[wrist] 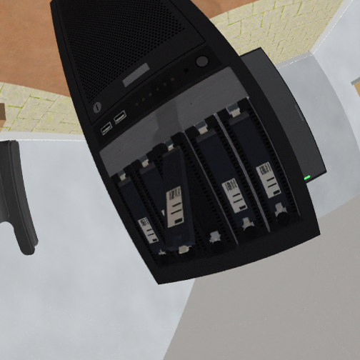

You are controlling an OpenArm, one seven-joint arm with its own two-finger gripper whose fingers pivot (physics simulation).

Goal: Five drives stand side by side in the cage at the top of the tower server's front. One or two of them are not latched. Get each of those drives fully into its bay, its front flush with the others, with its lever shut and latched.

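Observation:
The black tower server [145,42] fills the middle of the wrist view, with its drive cage in the lower half. The two right drives [222,172] [257,155] and the leftmost drive [137,205] look flush, levers shut. The middle bay's lever [175,200] stands out from the cage front, joined near its upper end, its free lower end leaning left over the second drive [150,176]. That drive is partly hidden, so its latch cannot be judged. How deep the middle drive sits is unclear. One finger of my open gripper shows at the left edge, apart from the server, holding nothing.
A dark grey box [282,105] with a green light stands close behind the server's right side. A patterned yellow-green strip [280,35] and a brown surface [30,45] lie beyond. A small brown object [2,117] is cut off at the left edge.

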